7 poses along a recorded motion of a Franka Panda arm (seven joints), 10 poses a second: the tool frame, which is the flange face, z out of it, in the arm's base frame.
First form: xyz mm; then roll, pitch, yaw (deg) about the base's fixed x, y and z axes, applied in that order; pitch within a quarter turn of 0, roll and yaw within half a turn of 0.
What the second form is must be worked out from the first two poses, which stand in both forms.
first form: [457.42, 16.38, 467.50, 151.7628, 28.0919, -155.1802]
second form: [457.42, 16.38, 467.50, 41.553, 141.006, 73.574]
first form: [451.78, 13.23, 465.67, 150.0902, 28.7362, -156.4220]
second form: [451.78, 13.23, 465.67, 42.284, 139.469, 73.690]
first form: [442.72, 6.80, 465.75, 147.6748, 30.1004, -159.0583]
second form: [442.72, 6.80, 465.75, 42.689, 136.976, 72.543]
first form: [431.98, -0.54, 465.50, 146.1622, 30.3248, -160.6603]
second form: [431.98, -0.54, 465.50, 43.591, 135.805, 72.355]
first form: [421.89, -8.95, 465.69, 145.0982, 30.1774, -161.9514]
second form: [421.89, -8.95, 465.69, 44.537, 135.152, 72.275]
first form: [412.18, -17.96, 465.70, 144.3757, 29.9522, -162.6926]
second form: [412.18, -17.96, 465.70, 45.308, 134.772, 72.440]
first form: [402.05, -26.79, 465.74, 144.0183, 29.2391, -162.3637]
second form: [402.05, -26.79, 465.74, 46.386, 134.919, 73.705]
